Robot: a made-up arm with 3 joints.
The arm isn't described. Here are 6 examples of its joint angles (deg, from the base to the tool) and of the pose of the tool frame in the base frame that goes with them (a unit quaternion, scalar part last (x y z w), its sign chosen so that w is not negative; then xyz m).
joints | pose
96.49 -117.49 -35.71 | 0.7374 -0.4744 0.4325 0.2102 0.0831 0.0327 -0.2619
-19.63 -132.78 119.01 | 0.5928 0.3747 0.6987 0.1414 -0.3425 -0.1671 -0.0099
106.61 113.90 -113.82 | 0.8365 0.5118 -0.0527 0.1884 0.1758 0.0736 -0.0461
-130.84 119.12 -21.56 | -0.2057 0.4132 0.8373 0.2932 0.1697 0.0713 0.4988
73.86 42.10 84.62 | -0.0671 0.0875 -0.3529 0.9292 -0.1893 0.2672 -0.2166
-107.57 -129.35 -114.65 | -0.3255 -0.0264 -0.8432 0.4269 0.0017 0.0102 0.3165
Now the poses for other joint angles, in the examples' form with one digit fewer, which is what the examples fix.
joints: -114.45 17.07 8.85
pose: -0.090 0.870 0.118 0.470 0.192 0.132 0.506
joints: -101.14 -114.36 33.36
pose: 0.698 0.500 -0.469 0.210 -0.014 -0.102 0.562
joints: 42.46 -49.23 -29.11
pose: 0.414 -0.532 0.048 0.737 -0.271 0.074 -0.175
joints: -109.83 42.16 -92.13
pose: 0.069 0.144 0.353 0.922 -0.012 0.094 0.373
